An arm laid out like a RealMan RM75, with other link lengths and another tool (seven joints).
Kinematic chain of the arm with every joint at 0, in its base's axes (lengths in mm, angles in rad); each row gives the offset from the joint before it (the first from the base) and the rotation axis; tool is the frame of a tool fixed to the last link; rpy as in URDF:
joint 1: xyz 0 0 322.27 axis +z
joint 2: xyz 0 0 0 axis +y
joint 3: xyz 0 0 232.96 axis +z
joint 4: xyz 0 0 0 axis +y
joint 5: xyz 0 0 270.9 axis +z
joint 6: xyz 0 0 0 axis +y
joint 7: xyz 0 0 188.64 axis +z
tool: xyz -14 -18 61 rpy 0.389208 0 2.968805
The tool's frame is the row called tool.
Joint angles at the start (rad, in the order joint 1, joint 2, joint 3, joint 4, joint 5, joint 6, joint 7): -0.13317, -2.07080, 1.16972, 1.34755, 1.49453, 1.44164, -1.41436
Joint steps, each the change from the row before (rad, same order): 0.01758, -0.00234, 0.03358, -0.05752, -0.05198, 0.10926, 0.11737; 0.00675, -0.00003, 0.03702, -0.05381, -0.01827, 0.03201, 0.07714; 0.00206, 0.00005, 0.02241, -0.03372, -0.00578, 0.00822, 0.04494; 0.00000, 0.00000, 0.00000, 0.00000, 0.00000, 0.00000, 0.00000; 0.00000, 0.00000, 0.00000, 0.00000, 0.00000, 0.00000, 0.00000; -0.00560, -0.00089, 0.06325, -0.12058, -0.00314, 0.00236, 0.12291; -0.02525, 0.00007, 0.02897, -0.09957, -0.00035, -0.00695, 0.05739; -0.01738, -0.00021, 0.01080, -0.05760, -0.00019, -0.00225, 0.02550; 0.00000, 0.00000, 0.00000, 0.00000, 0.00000, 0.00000, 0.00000
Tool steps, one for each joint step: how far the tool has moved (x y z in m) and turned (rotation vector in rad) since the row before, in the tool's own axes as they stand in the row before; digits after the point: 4 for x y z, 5 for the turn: 0.0102, -0.0309, 0.0170, 0.12341, -0.02367, 0.05241; 0.0135, -0.0133, 0.0126, 0.05379, -0.00720, 0.01803; 0.0093, -0.0058, 0.0069, 0.02248, -0.00014, 0.00754; 0.0000, 0.0000, 0.0000, 0.00000, 0.00000, 0.00000; 0.0000, 0.0000, 0.0000, 0.00000, 0.00000, 0.00000; 0.0339, -0.0144, 0.0192, 0.04845, 0.00518, -0.00384; 0.0225, -0.0055, 0.0115, 0.02256, -0.00322, -0.02661; 0.0118, -0.0027, 0.0055, 0.01081, -0.00427, -0.01941; 0.0000, 0.0000, 0.0000, 0.00000, 0.00000, 0.00000
